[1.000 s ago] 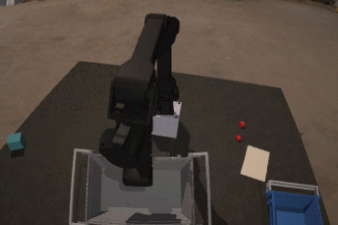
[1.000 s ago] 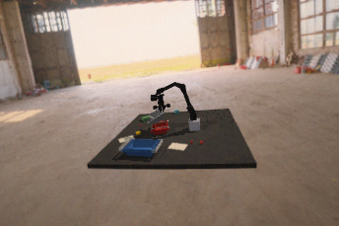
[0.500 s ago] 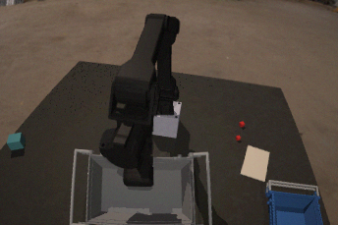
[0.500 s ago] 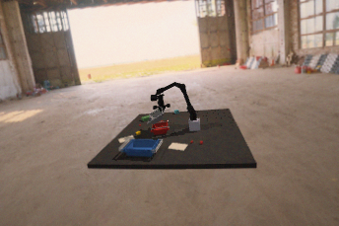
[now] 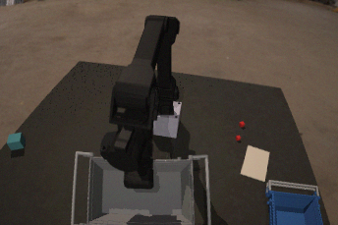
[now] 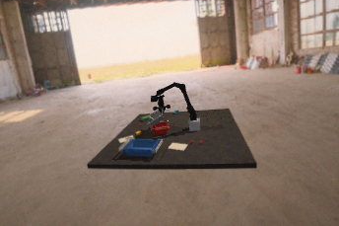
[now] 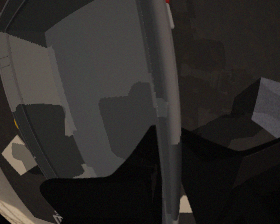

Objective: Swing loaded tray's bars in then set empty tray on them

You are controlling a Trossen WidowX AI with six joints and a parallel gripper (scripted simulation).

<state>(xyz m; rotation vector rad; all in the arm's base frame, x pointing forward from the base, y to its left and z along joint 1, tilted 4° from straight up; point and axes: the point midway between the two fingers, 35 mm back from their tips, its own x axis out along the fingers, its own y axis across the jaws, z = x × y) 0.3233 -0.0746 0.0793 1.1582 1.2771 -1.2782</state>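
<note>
My gripper tip is now 8 cm short of the grey tray. Also, from my gripper tip: yellow object: 29 cm ahead, 16 cm below, 2 cm to the left; green block: 43 cm to the right, 24 cm ahead, 15 cm below; teal cube: 55 cm to the right, 17 cm behind, 15 cm below.
</note>
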